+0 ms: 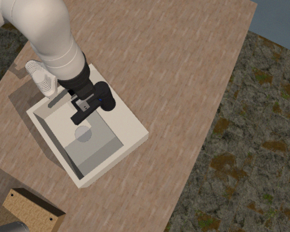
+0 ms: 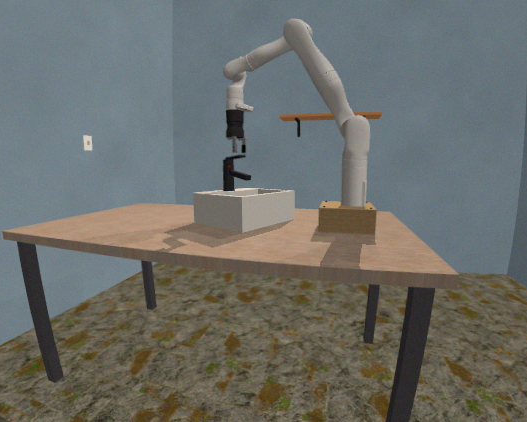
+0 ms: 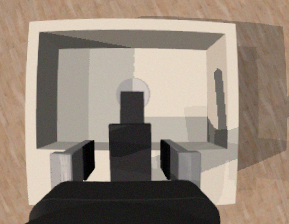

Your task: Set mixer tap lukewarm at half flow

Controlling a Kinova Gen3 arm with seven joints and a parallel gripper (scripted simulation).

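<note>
My hand is 40 mm above the lever and 20 mm short of it. Round my hand: white sink basin: 270 mm below, 50 mm behind, 20 mm to the left; black mixer tap: 80 mm below, 50 mm ahead, 10 mm to the right.
</note>
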